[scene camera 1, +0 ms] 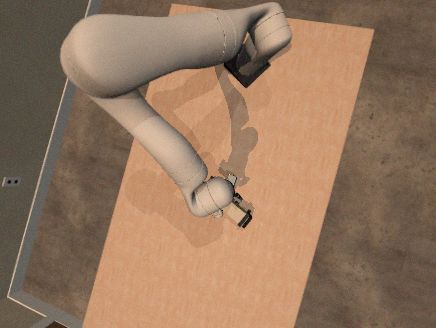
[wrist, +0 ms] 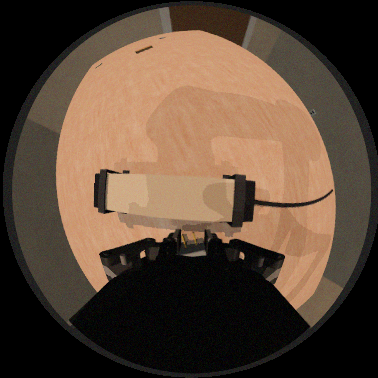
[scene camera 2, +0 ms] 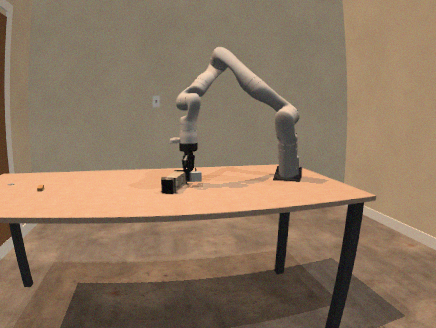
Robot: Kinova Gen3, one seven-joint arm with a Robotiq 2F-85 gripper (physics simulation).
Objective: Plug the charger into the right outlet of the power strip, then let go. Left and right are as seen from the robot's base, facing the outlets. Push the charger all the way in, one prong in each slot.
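Frame: origin at the arm's base, x back, y right, z up, level; metres.
Seen in the pictures: gripper, between the fingertips: [wrist: 192, 236] [scene camera 2: 189, 180]; arm's base, origin of its link: [scene camera 1: 247, 63] [scene camera 2: 288, 172].
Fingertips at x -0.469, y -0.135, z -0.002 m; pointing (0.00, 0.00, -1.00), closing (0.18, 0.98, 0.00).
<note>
Pixels of each thing's top centre, then the offset from my fingertips to it. "spot": a spot on its surface instead. Level surfaces: height alone.
- power strip, centre of its top: [wrist: 160, 196] [scene camera 1: 225, 205] [scene camera 2: 174, 173] dz +0.035, dx -0.057, dy -0.022 m
- charger, centre of its top: [wrist: 194, 264] [scene camera 1: 229, 183] [scene camera 2: 193, 171] dz +0.038, dx +0.021, dy -0.001 m
- black cord, a spot on its surface: [wrist: 290, 205] spot: dz -0.019, dx +0.000, dy +0.183 m
- small orange-brown block, centre of its top: [scene camera 2: 40, 186] [wrist: 143, 47] dz -0.012, dx -0.683, dy -0.090 m
- table, height of its surface: dz -0.026 m
The power strip [scene camera 1: 236, 213] [scene camera 2: 176, 180] [wrist: 170, 197] is a long beige block with black ends, lying on the table. Its outlet slots do not show. My gripper [scene camera 2: 187, 177] [wrist: 192, 236] is shut on the charger [scene camera 1: 232, 179] [scene camera 2: 196, 176] [wrist: 192, 253], a light grey block, on the base side of the strip. In the wrist view, two gold prongs [wrist: 184, 241] point at the strip's near long side, right of its middle, and are visible short of it, so charger and strip are apart. In scene camera 1 the arm hides most of the gripper.
A black cord [wrist: 290, 205] runs from the strip's right end in the wrist view. A small orange-brown block [scene camera 2: 40, 188] [wrist: 144, 49] lies far off on the table [scene camera 1: 200, 280] [scene camera 2: 250, 200]. The robot's base [scene camera 2: 288, 175] stands at the table's other end.
</note>
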